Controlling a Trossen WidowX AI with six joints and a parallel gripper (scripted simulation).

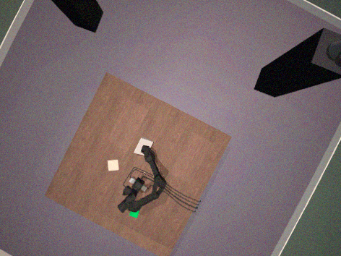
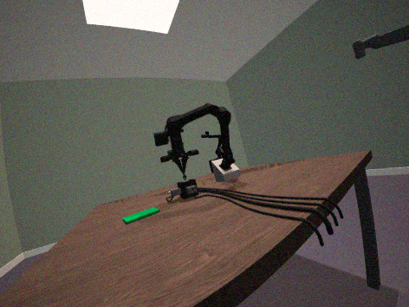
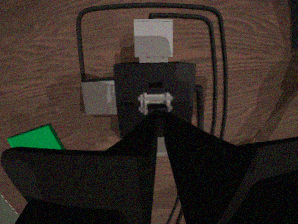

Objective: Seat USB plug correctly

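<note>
Right now my gripper tip is 5 cm above the USB socket. Also, from my gripper tip: green flat block (25 cm ahead, 11 cm below, 6 cm to the left); USB plug (2 cm below); pale square block (28 cm to the right, 11 cm below, 6 cm behind).
</note>
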